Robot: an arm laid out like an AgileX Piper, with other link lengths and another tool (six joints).
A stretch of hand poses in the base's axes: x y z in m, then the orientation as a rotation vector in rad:
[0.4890 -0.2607 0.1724 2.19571 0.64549 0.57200]
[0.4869 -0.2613 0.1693 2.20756 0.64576 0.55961]
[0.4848 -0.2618 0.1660 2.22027 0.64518 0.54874]
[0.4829 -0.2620 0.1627 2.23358 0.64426 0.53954]
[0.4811 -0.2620 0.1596 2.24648 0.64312 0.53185]
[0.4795 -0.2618 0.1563 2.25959 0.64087 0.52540]
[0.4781 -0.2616 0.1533 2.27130 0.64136 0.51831]
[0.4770 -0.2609 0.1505 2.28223 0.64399 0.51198]
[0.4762 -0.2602 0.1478 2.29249 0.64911 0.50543]
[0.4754 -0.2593 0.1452 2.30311 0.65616 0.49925]
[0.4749 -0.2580 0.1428 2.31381 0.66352 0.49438]
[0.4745 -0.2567 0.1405 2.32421 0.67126 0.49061]
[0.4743 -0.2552 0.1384 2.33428 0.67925 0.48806]
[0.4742 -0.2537 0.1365 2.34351 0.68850 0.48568]
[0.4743 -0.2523 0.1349 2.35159 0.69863 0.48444]
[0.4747 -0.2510 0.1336 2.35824 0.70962 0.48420]
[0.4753 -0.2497 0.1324 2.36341 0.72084 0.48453]
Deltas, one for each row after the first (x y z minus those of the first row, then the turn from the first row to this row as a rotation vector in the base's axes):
[-0.0021 -0.0006 -0.0031 0.00636 0.01206 -0.00447]
[-0.0042 -0.0011 -0.0064 0.01409 0.02316 -0.00904]
[-0.0061 -0.0013 -0.0097 0.02300 0.03328 -0.01326]
[-0.0079 -0.0013 -0.0128 0.03210 0.04221 -0.01708]
[-0.0095 -0.0011 -0.0161 0.04185 0.05004 -0.02125]
[-0.0109 -0.0009 -0.0191 0.05014 0.05872 -0.02360]
[-0.0120 -0.0002 -0.0219 0.05800 0.06736 -0.02413]
[-0.0128 0.0005 -0.0246 0.06521 0.07674 -0.02292]
[-0.0136 0.0014 -0.0272 0.07290 0.08666 -0.02022]
[-0.0141 0.0027 -0.0296 0.08113 0.09586 -0.01686]
[-0.0145 0.0040 -0.0319 0.08948 0.10438 -0.01287]
[-0.0147 0.0055 -0.0340 0.09795 0.11209 -0.00829]
[-0.0148 0.0070 -0.0359 0.10575 0.11981 -0.00276]
[-0.0147 0.0084 -0.0375 0.11289 0.12673 0.00379]
[-0.0143 0.0097 -0.0388 0.11909 0.13282 0.01128]
[-0.0137 0.0110 -0.0400 0.12416 0.13814 0.01914]

